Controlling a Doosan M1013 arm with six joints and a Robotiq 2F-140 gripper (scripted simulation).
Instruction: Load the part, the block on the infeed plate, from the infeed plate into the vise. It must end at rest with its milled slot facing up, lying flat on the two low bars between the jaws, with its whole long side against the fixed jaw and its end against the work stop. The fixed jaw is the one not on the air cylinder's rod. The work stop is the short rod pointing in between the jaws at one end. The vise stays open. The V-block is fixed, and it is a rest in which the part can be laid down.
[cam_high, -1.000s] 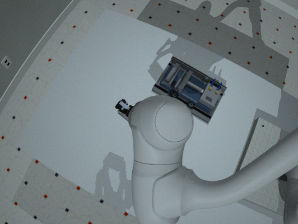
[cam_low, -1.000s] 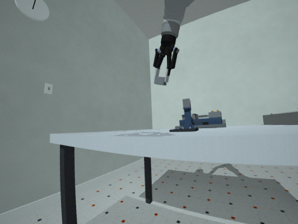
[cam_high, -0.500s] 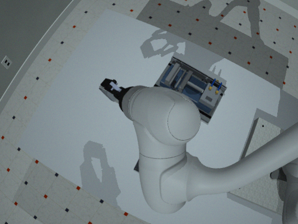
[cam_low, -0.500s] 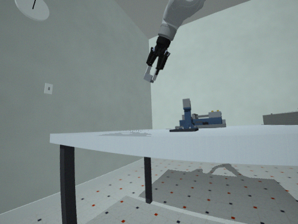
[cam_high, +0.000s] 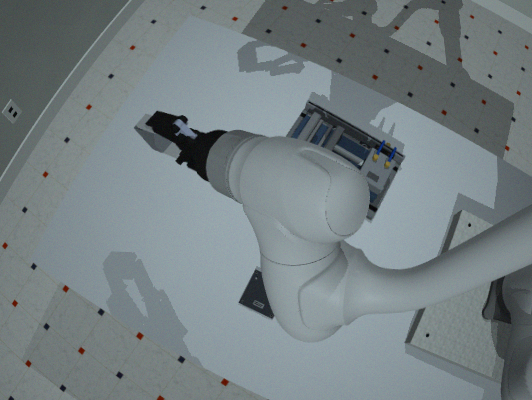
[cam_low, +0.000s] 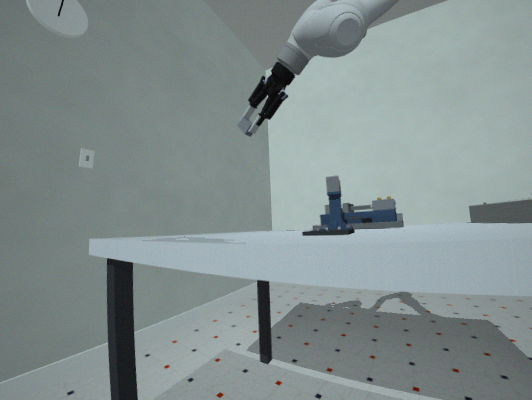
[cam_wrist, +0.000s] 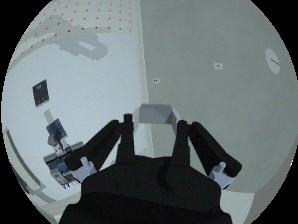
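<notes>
Now: the part 20 mm ahead of my hand, 10 mm to the right of it and 20 mm below it. Round my hand: vise (320 mm behind, 230 mm to the right, 350 mm below); air cylinder (410 mm behind, 220 mm to the right, 320 mm below).
</notes>
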